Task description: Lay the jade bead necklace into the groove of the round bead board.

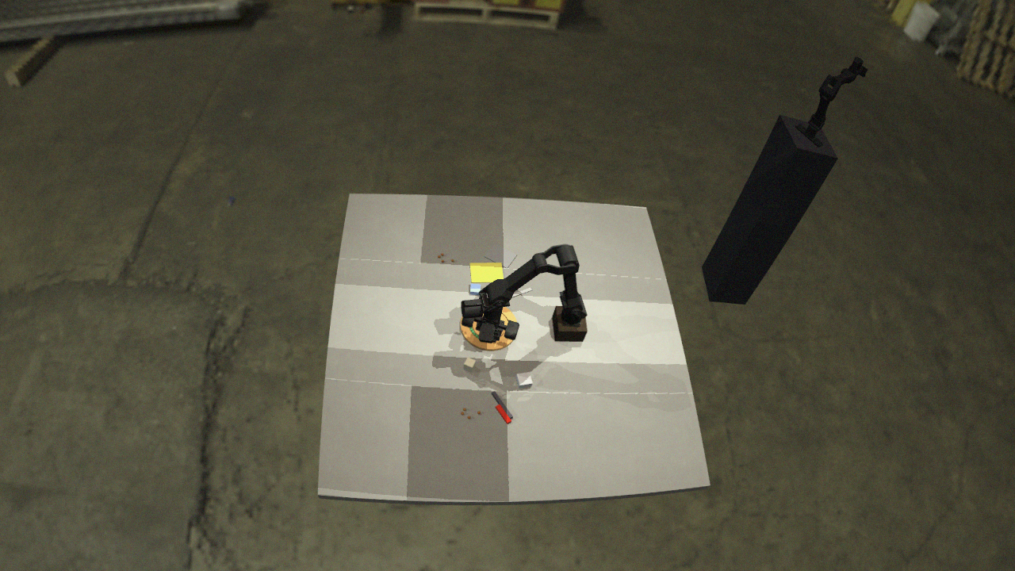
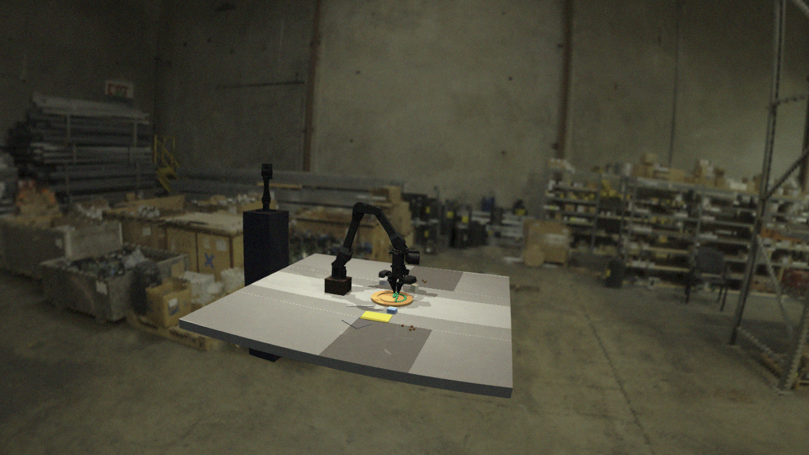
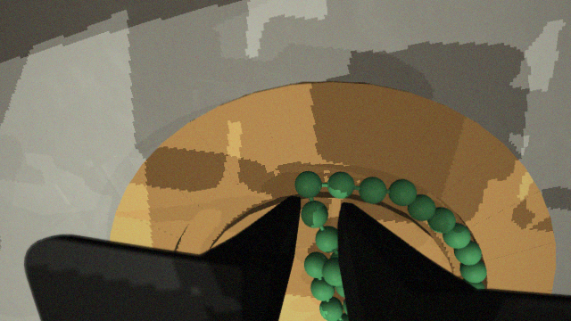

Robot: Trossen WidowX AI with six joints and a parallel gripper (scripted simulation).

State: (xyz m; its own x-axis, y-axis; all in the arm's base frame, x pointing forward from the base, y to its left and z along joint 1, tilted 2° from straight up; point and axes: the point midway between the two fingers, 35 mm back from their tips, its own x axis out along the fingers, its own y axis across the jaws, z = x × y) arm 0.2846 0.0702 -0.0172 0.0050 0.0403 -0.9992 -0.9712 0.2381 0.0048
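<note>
Now: gripper tip 210 mm to the left of the blue block, 50 mm short of it and 10 mm above it. Also, from my gripper tip: red-handled tool: 270 mm to the left, 60 mm behind, 10 mm below; then white strip: 210 mm to the right, 100 mm behind, 10 mm below; then cream cube: 120 mm to the left, 60 mm ahead.
</note>
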